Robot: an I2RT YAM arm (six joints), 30 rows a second.
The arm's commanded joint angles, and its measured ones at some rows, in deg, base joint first. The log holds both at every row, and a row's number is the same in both.
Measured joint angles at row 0:
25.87 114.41 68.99 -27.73 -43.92 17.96
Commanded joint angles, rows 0 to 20:
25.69 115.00 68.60 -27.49 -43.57 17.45
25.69 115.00 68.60 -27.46 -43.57 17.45
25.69 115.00 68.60 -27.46 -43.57 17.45
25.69 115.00 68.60 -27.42 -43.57 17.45
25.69 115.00 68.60 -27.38 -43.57 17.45
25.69 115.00 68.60 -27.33 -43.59 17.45
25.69 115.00 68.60 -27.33 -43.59 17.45
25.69 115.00 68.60 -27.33 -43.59 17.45
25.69 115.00 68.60 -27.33 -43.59 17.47
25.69 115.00 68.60 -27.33 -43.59 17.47
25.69 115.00 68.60 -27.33 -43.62 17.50
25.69 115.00 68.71 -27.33 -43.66 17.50
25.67 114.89 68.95 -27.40 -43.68 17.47
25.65 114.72 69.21 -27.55 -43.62 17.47
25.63 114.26 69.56 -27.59 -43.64 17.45
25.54 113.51 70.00 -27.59 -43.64 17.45
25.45 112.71 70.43 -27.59 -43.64 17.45
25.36 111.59 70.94 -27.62 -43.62 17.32
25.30 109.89 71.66 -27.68 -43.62 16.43
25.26 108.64 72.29 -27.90 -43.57 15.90
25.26 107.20 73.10 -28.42 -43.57 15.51
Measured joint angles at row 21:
25.85 113.80 69.30 -28.18 -43.57 17.65
